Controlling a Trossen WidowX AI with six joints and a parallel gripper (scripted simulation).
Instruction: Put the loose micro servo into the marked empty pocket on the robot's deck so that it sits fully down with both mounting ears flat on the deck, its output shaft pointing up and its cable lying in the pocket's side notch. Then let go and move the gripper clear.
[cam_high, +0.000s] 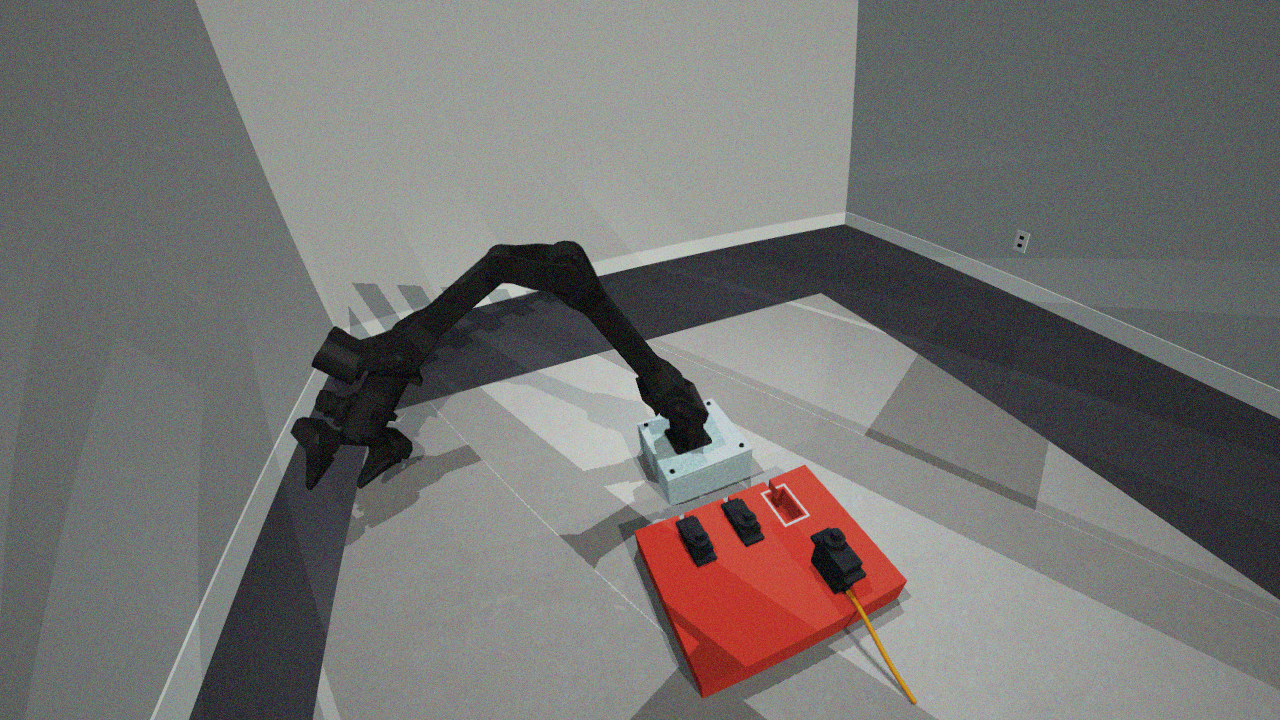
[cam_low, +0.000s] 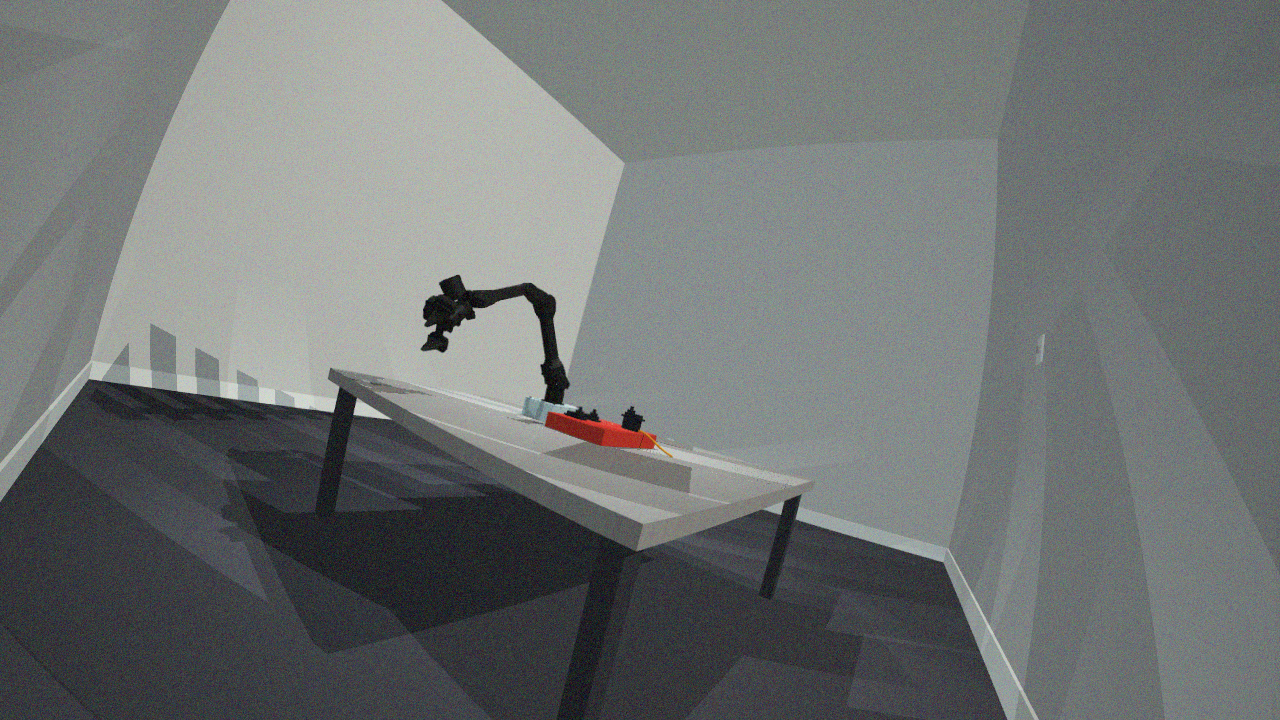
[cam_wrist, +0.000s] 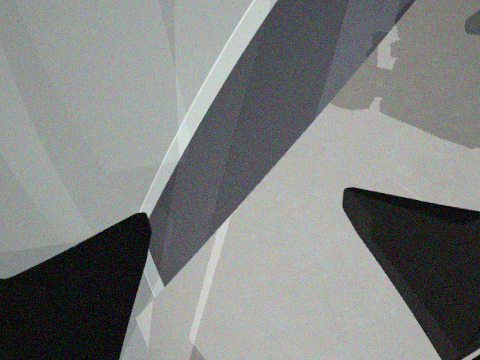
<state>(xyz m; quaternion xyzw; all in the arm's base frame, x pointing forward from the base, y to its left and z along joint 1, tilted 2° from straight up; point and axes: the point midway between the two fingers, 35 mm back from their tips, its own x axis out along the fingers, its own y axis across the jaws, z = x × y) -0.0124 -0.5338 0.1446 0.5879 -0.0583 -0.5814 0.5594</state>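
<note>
Now: the red deck 57 cm to the left of my gripper tip, 30 cm ahead of it and 15 cm below it.
</note>
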